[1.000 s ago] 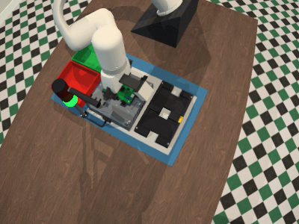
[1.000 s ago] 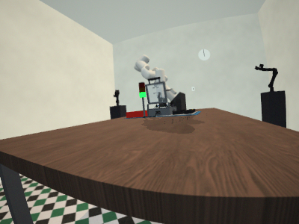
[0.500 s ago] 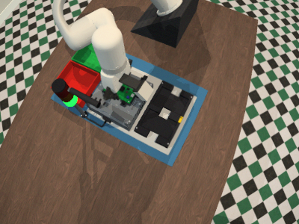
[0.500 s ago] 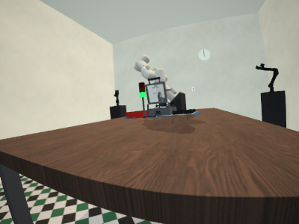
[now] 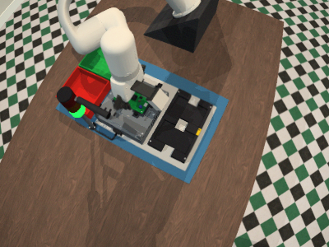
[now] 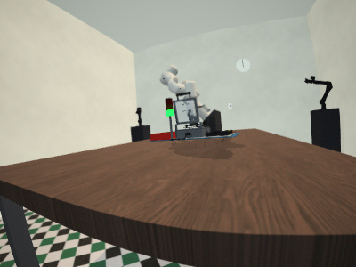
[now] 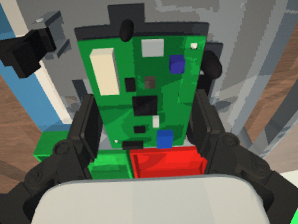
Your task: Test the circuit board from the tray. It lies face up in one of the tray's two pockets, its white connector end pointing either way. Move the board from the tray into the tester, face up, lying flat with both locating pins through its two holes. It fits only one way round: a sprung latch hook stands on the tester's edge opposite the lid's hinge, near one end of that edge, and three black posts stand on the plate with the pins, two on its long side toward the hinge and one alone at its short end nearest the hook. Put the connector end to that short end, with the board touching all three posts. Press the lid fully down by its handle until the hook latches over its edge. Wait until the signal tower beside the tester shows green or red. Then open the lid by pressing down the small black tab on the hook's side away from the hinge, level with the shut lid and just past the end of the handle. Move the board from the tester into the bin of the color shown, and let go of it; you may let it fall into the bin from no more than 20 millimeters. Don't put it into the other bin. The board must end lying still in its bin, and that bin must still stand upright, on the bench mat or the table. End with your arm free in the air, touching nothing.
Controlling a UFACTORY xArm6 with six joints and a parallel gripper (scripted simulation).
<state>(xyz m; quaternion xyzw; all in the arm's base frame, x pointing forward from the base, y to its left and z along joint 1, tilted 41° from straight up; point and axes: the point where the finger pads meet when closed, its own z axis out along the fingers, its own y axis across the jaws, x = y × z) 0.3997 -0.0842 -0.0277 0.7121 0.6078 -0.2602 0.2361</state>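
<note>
The black nest lies 10 mm ahead of my hand, 10 mm to the left of it and 20 mm below it. Round my hand: green circuit board (10 mm below); clear lid (120 mm ahead, 10 mm to the right, 100 mm above); latch hook (50 mm behind, 70 mm to the left).
</note>
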